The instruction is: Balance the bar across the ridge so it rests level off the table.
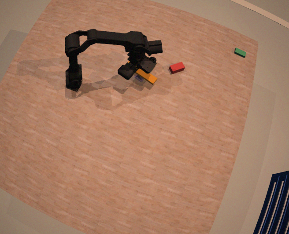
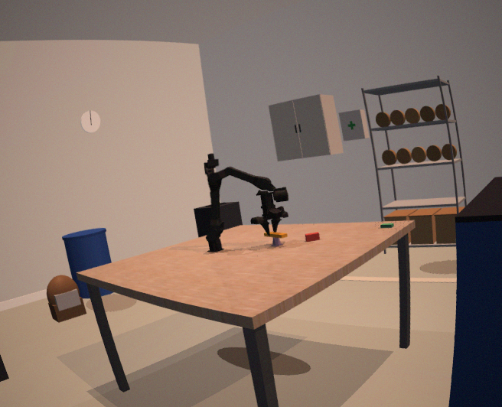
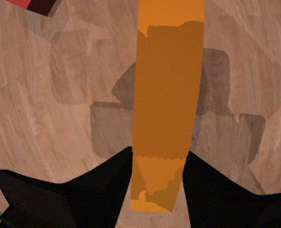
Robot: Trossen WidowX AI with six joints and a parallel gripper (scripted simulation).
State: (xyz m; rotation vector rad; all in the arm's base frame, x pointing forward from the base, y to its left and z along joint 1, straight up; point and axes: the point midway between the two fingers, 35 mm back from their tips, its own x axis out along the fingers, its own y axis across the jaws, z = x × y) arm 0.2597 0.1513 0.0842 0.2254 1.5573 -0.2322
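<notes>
Right now the orange bar is 30 mm ahead of my gripper tip and 10 mm to the right of it. Round my gripper tip: red block (170 mm ahead, 90 mm to the left, 30 mm below); then green block (480 mm ahead, 350 mm to the left, 40 mm below).
</notes>
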